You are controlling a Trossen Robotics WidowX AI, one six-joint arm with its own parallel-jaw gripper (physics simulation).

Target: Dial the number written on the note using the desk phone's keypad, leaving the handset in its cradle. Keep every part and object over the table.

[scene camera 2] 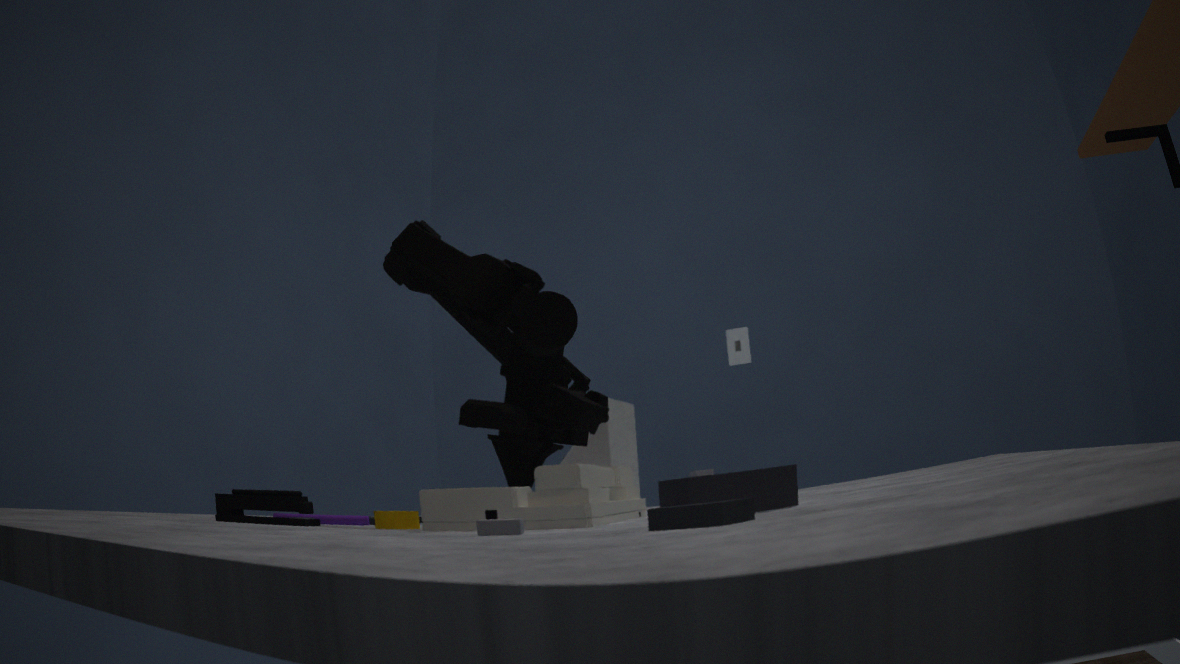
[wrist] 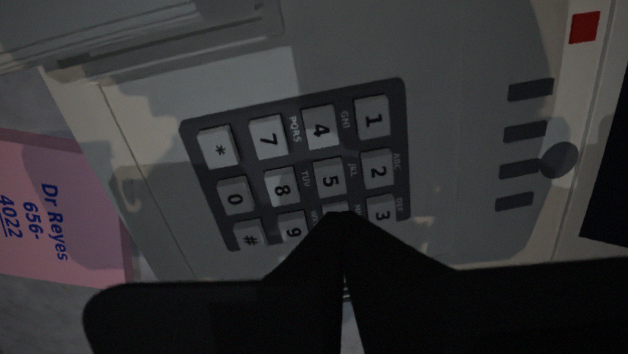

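Pixels of known places: gripper, fingertip midpoint: point(wrist: 339, 224); arm's base, link origin: point(scene camera 2: 600, 428).
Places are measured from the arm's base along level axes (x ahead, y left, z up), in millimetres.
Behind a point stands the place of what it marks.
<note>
The cream desk phone point(scene camera 2: 474, 507) {y 26, x 426, z -104 mm} point(wrist: 430, 55) {y 51, x 310, z -105 mm} stands on the table. Its dark keypad point(wrist: 397, 115) {y 36, x 299, z -101 mm} shows in the wrist view, turned sideways, with the 1-2-3 keys on the right. A pink note point(wrist: 95, 215) {y 5, x 188, z -118 mm} at the left reads "Dr Reyes 656-4022". My gripper point(scene camera 2: 519, 483) {y 1, x 280, z -99 mm} point(wrist: 339, 224) {y 1, x 280, z -99 mm} is shut and empty, pointing down at the phone. In the wrist view its black tips cover most of the 6 key point(wrist: 335, 207) {y 8, x 279, z -100 mm}, beside the 9 key point(wrist: 293, 232) {y 2, x 265, z -97 mm} and the 3 key point(wrist: 382, 215) {y 4, x 294, z -97 mm}. Whether the tips touch a key is hidden.
On the table point(scene camera 2: 577, 557) {y 258, x 756, z -127 mm} are a black stapler-like object point(scene camera 2: 262, 505) {y -251, x 449, z -105 mm}, a purple rod point(scene camera 2: 342, 520) {y -215, x 338, z -121 mm}, a yellow block point(scene camera 2: 396, 519) {y -81, x 407, z -116 mm} and a small grey block point(scene camera 2: 500, 526) {y 101, x 522, z -119 mm} left of or before the phone. Dark low blocks point(scene camera 2: 734, 487) {y 272, x 459, z -103 mm} point(scene camera 2: 701, 514) {y 271, x 575, z -118 mm} lie right of it.
</note>
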